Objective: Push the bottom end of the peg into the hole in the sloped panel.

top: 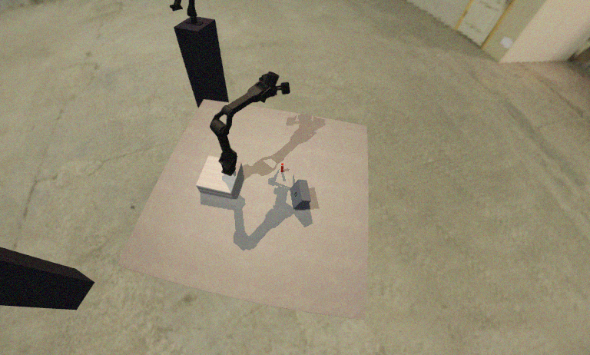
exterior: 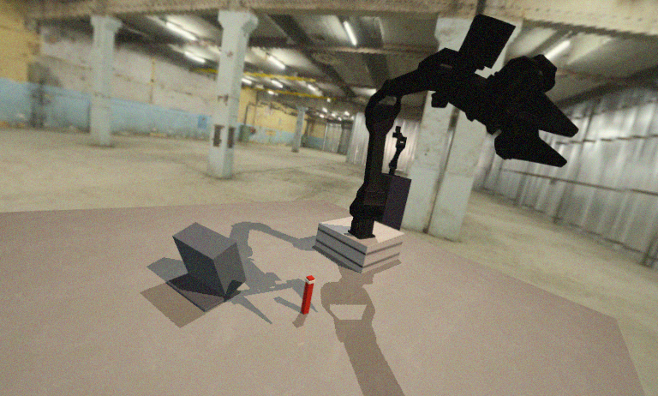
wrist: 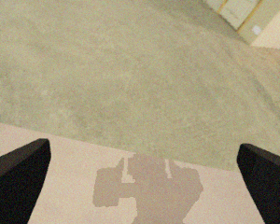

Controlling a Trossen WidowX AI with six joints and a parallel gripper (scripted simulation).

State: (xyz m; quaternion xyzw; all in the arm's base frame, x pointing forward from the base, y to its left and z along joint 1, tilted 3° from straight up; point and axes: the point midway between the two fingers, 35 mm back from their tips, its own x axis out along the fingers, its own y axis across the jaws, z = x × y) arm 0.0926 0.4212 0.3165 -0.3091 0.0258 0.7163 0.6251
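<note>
Right now my gripper tip is 16 cm short of the red square peg, 28 cm to the left of it and 33 cm above it. Round my gripper tip: grey sloped panel 33 cm ahead, 42 cm to the right, 32 cm below.
</note>
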